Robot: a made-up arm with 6 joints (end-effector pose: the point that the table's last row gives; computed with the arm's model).
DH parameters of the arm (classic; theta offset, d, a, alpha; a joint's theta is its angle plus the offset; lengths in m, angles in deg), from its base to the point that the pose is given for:
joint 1: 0 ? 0 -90
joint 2: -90 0 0.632 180
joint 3: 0 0 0 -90
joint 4: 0 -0.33 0 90
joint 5: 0 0.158 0 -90
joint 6: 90 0 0 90
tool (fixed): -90 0 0 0
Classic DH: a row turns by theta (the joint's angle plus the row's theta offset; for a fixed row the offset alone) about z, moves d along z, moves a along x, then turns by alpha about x.
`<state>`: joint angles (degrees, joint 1 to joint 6).
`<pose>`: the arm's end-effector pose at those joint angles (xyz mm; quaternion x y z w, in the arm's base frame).
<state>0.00 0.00 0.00 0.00 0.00 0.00</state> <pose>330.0 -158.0 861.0 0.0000 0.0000 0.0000 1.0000</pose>
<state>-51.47 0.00 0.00 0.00 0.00 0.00</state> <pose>82.0 -356.6 861.0 0.0000 0.0000 -0.4342 0.9008</pose>
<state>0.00 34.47 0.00 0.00 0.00 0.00</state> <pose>629.8 -158.0 563.3 0.0000 0.2963 0.0000 0.9551</pose>
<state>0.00 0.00 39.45 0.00 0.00 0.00</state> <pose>254.8 -158.0 1070.7 0.0000 -0.3375 0.0000 0.9413</pose>
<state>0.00 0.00 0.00 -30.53 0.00 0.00</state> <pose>330.0 -136.1 780.7 0.2633 0.0000 0.0000 0.9647</pose>
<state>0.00 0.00 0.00 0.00 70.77 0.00</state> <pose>330.0 -158.0 861.0 0.0000 -0.5791 0.0000 0.8153</pose>
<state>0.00 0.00 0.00 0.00 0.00 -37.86</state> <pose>330.0 -158.0 861.0 0.3244 0.0000 0.0000 0.9459</pose>
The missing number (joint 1, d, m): 0.229
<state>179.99 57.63 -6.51 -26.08 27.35 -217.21</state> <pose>-615.2 142.0 240.1 0.2513 0.8259 -0.4442 0.2398</pose>
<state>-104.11 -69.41 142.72 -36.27 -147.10 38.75</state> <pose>100.9 924.1 354.9 -0.7246 0.1445 -0.6177 0.2693</pose>
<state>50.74 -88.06 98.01 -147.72 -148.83 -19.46</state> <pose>-716.5 -665.5 299.4 -0.7724 -0.4241 0.3786 0.2832</pose>
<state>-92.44 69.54 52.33 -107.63 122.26 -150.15</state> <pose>11.1 -864.1 208.4 -0.3254 -0.8923 0.3066 0.0632</pose>
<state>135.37 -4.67 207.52 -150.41 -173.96 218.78</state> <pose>168.4 -359.3 749.1 0.1843 -0.1676 0.8983 0.3619</pose>
